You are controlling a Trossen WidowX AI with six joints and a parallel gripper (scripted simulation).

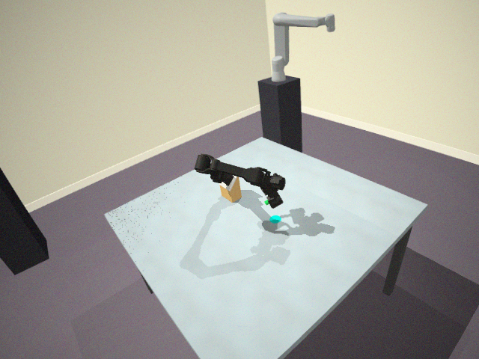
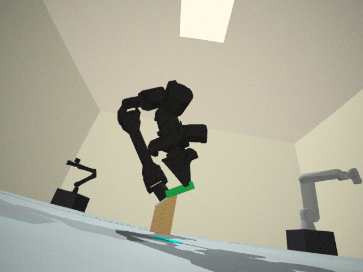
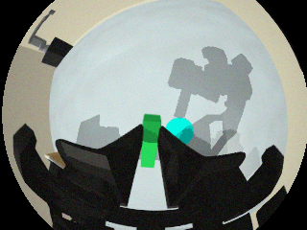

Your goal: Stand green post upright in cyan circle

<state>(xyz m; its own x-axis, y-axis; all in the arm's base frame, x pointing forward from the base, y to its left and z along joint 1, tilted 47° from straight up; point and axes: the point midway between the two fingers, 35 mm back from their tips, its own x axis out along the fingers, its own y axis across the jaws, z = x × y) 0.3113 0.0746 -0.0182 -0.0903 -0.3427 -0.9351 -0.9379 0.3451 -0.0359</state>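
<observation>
My gripper tip is now 2 cm short of the cyan circle, 2 cm to the left of it and 11 cm above it. From my gripper tip the other things lie so: green post (1 cm behind, 2 cm to the right, 1 cm below).
</observation>
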